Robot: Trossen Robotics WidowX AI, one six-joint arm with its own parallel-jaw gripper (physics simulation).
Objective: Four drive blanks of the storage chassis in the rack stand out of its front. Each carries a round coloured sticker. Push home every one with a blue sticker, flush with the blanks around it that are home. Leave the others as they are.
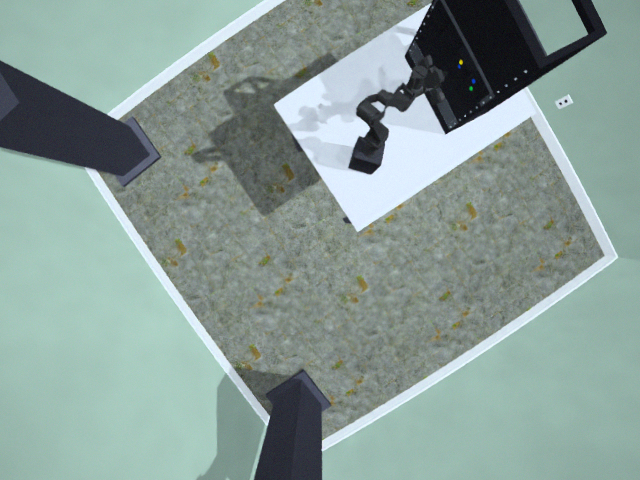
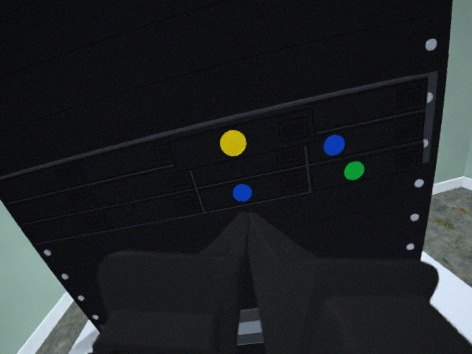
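The chassis front shows four stickers. The yellow-stickered blank (image 1: 460, 62) (image 2: 233, 143) is in the upper row and stands out. A blue-stickered blank (image 1: 459, 66) (image 2: 242, 192) lies below it in the bottom row; its edges look level with its neighbours. The other blue-stickered blank (image 1: 473, 81) (image 2: 334, 145), in the middle row to the right, also looks level, with the gap lines above and below it visible. The green-stickered blank (image 1: 470, 88) (image 2: 354, 170), beneath it, appears to stand out. My gripper (image 1: 443, 77) (image 2: 246, 219) is shut and empty; its tips appear just below the lower blue sticker. Contact cannot be told.
The black rack (image 1: 547, 63) surrounds the chassis, with rows of pale holes along its sides. It stands on a white surface (image 1: 413, 170). A thin grey lip (image 2: 200, 127) runs above the upper row of blanks. Two dark pillars (image 1: 67, 129) (image 1: 292, 428) stand far from the rack.
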